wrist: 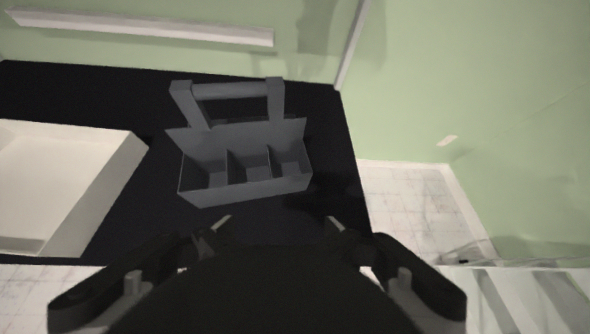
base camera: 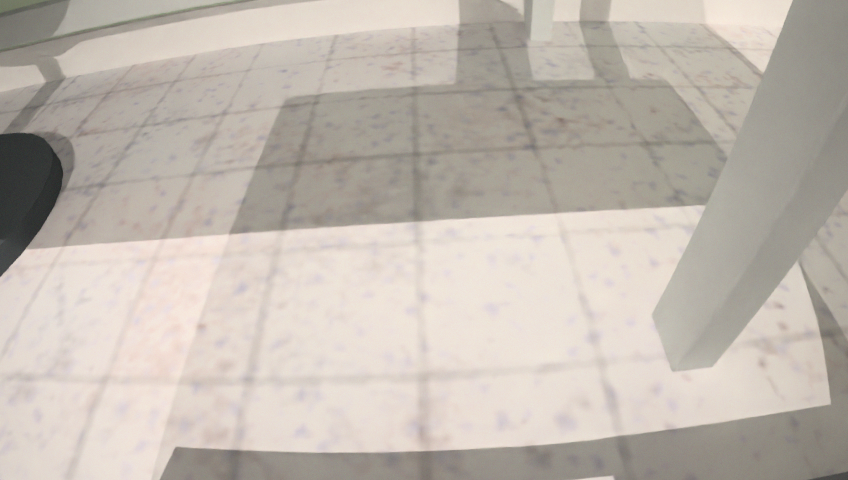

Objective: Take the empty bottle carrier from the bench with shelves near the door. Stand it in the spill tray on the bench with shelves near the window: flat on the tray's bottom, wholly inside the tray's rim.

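Places are measured from the arm's base along level axes (x right, y ahead, z up), in centimetres.
Pixels of known places: gripper, between the fingertips: [wrist: 280, 226].
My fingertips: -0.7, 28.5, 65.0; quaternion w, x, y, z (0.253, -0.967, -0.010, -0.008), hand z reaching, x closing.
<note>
Behind a point stands the place of what it marks, as x, y, z.
A dark grey bottle carrier [wrist: 245, 192] @[-9.7, 40.2, 42.4] with a raised handle and open compartments stands upright on a black bench top [wrist: 140, 215] @[-36.6, 35.0, 36.5] in the wrist view. A white, shallow spill tray [wrist: 101, 195] @[-44.7, 38.5, 40.5] lies on the same bench to its left, with part of it outside the view. The carrier is outside the tray, with a strip of bench top between them. My gripper [wrist: 280, 226] @[-0.7, 28.5, 65.0] is open and empty, its fingertips spread on the near side of the carrier, not touching it. I cannot tell from these views which bench this is. The carrier and tray do not show in the base view.
A pale ledge [wrist: 150, 30] @[-50.8, 95.7, 53.2] runs along the green wall behind the bench. The bench's right edge is close to the carrier. In the base view, a thick grey-white leg [base camera: 737, 208] @[18.0, 30.3, -23.6] stands at the right, a thinner leg [base camera: 539, 20] @[18.8, 91.5, -35.7] farther back, and a black round base [base camera: 23, 190] @[-59.0, 55.1, -36.7] at the left.
</note>
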